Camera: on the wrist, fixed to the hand. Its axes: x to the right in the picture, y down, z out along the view.
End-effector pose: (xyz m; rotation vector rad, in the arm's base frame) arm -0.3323 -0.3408 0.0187 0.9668 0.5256 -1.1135
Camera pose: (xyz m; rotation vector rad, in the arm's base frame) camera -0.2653 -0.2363 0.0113 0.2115 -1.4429 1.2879
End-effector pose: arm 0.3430 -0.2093 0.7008 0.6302 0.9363 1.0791
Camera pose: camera 0.2199 -0.2039 0.7172 -1.4258 1.2236 -1.5959
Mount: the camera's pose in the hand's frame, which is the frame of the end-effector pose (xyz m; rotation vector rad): -0.0213 0.0709 -0.0999 -0.0112 -0.8833 2.9758
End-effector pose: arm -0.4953 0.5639 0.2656 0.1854 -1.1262 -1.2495
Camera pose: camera -0.3718 0.5637 0.2513 -1.6076 -0.6943 1.5169
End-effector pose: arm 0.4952 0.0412 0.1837 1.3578 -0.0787 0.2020
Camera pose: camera 0.4548 0.1505 0.2270 -0.0020 2.4529 -1.6842
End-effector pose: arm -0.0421 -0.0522 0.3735 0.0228 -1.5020 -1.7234
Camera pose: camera 0.0622 -0.1169 0.3934 -1.8648 -0.3282 0.9209
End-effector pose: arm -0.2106 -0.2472 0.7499 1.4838 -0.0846 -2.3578
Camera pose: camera -0.0955 -0.2932 0.7400 -0.5510 -1.1820 0.0090
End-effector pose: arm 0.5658 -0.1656 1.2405 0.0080 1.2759 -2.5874
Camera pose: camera 0.5920 -0.1241 1.1263 0.3362 -0.0556 0.2151
